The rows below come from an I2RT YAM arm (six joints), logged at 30 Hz.
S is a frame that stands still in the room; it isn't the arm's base.
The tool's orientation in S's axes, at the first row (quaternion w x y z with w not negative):
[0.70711, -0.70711, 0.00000, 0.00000]
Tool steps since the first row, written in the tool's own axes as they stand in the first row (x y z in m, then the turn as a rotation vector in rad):
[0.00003, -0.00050, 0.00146, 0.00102, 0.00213, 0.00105]
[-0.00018, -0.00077, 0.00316, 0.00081, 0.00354, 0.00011]
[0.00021, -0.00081, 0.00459, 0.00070, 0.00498, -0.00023]
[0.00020, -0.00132, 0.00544, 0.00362, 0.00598, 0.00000]
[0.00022, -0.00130, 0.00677, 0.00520, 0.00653, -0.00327]
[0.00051, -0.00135, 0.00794, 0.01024, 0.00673, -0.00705]
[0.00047, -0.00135, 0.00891, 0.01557, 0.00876, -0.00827]
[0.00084, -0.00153, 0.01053, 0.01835, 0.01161, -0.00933]
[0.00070, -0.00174, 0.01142, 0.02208, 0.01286, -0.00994]
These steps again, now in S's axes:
[0.00003, 0.00146, 0.00050, 0.00102, 0.00105, -0.00213]
[-0.00018, 0.00316, 0.00077, 0.00081, 0.00011, -0.00354]
[0.00021, 0.00459, 0.00081, 0.00070, -0.00023, -0.00498]
[0.00020, 0.00544, 0.00132, 0.00362, 0.00000, -0.00598]
[0.00022, 0.00677, 0.00130, 0.00520, -0.00327, -0.00653]
[0.00051, 0.00794, 0.00135, 0.01024, -0.00705, -0.00673]
[0.00047, 0.00891, 0.00135, 0.01557, -0.00827, -0.00876]
[0.00084, 0.01053, 0.00153, 0.01835, -0.00933, -0.01161]
[0.00070, 0.01142, 0.00174, 0.02208, -0.00994, -0.01286]

